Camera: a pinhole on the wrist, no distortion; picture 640 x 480 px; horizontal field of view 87.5 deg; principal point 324.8 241.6 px. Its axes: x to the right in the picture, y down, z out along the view. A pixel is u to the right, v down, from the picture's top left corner.
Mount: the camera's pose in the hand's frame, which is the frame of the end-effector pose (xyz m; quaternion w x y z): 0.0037 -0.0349 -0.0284 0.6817 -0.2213 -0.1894 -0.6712
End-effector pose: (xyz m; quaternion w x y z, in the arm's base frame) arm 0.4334 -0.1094 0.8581 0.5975 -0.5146 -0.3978 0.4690
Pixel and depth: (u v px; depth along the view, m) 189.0 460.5 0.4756
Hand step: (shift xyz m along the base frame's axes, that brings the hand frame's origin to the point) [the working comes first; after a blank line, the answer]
In the camera's frame: -0.1932 0.3114 0.4756

-0.2132 0.3891 -0.3506
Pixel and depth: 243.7 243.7 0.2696
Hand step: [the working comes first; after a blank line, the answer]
In the camera's frame: -0.0654 0.0017 0.2696

-0.1745 0.0573 -0.1430
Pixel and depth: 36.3 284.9 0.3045
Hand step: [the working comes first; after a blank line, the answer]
In the camera's frame: -0.2628 0.0394 0.3045

-0.1151 0.0756 -0.3372
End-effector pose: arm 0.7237 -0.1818 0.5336 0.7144 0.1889 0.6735 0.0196
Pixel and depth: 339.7 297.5 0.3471
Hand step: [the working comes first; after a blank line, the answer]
In the camera's frame: 0.0155 0.0580 0.3471

0.2974 0.0915 -0.0234
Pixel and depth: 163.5 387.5 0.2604
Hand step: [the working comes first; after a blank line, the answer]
In the camera's frame: -0.1257 0.1137 0.2604

0.1692 0.2065 -0.0524
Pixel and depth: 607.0 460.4 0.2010
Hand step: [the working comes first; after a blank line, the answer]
In the camera's frame: 0.1697 0.1316 0.2010

0.2187 -0.0729 -0.1550
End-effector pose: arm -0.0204 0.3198 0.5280 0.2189 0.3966 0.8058 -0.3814
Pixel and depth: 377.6 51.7 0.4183
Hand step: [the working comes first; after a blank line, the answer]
In the camera's frame: 0.0661 -0.2376 0.4183

0.2604 -0.3348 -0.1465
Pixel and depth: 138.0 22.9 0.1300
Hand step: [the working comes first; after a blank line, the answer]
In the camera's frame: -0.0726 -0.0851 0.1300

0.1270 -0.0325 -0.0184
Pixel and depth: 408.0 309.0 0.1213
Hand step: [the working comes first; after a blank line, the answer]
In the camera's frame: 0.0302 0.0245 0.1213

-0.0094 -0.0505 -0.0793
